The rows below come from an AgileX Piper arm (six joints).
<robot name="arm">
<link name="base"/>
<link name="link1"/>
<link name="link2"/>
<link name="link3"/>
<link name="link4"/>
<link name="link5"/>
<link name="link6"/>
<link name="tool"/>
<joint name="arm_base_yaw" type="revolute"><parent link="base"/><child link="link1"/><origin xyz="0 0 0.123"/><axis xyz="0 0 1"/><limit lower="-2.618" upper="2.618"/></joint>
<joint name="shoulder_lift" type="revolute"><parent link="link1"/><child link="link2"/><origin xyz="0 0 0" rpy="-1.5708 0 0"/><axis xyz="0 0 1"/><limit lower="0" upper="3.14"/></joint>
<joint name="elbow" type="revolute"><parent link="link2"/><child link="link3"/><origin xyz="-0.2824 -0.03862 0"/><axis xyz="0 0 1"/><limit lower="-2.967" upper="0"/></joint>
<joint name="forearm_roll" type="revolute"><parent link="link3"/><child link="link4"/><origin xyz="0.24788 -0.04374 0" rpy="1.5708 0 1.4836"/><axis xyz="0 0 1"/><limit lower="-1.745" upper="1.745"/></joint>
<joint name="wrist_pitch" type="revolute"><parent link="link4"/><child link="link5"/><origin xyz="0 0 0" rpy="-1.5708 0 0"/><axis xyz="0 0 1"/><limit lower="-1.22" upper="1.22"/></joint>
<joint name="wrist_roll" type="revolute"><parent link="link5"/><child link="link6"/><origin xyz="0 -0.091 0" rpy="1.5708 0 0"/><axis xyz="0 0 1"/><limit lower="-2.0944" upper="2.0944"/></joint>
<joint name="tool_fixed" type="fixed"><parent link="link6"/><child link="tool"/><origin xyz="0 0 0"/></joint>
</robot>
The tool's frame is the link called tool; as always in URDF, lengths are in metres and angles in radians.
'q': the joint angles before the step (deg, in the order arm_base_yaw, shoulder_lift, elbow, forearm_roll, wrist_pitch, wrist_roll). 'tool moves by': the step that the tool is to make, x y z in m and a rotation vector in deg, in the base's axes. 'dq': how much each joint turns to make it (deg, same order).
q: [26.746, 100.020, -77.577, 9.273, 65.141, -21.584]
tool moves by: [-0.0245, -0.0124, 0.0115, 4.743, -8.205, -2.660]
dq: [0.007, -8.716, 9.170, 0.947, -10.175, 0.765]
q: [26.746, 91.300, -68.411, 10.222, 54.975, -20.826]
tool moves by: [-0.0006, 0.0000, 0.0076, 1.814, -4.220, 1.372]
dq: [-0.009, -1.603, 0.652, 0.723, -3.346, -2.345]
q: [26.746, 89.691, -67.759, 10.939, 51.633, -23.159]
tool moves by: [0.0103, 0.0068, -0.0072, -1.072, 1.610, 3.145]
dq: [0.006, 3.380, -2.589, 0.876, 1.685, -3.337]
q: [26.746, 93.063, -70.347, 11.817, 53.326, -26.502]
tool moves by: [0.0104, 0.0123, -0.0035, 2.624, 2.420, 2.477]
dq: [0.000, 3.525, -3.463, 4.735, 1.726, -3.793]
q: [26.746, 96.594, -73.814, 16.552, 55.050, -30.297]
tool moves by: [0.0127, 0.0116, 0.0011, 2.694, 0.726, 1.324]
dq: [0.004, 3.219, -4.176, 3.481, 1.024, -2.237]
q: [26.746, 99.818, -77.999, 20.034, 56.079, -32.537]
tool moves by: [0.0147, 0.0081, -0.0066, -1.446, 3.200, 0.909]
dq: [0.000, 4.648, -5.290, -0.455, 4.214, 0.643]
